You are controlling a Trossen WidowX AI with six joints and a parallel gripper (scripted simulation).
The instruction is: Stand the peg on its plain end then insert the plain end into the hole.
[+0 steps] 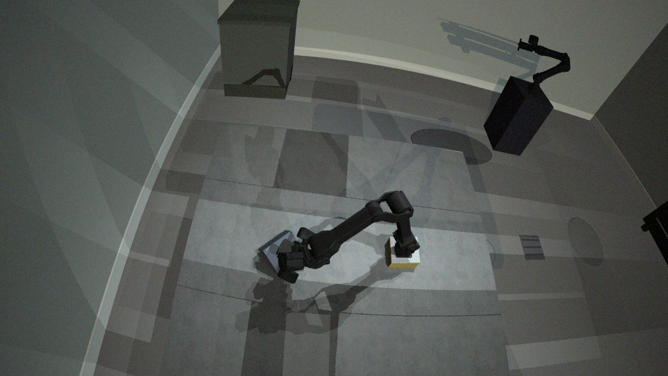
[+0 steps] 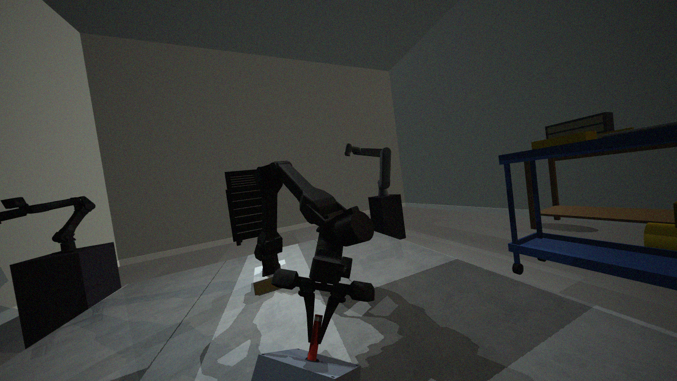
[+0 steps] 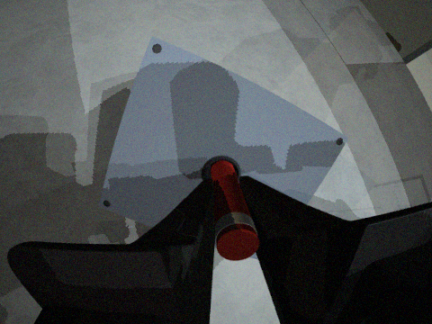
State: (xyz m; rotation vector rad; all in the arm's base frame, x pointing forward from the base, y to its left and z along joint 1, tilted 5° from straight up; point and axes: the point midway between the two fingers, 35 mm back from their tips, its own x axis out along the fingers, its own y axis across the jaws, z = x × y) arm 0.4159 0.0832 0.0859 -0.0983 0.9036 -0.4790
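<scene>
Right now my gripper tip is 40 mm above the sloped panel, 20 mm to the left of it and 20 mm short of it. Also, from my gripper tip: red peg: 10 mm to the left, 10 mm behind, 10 mm above.
</scene>
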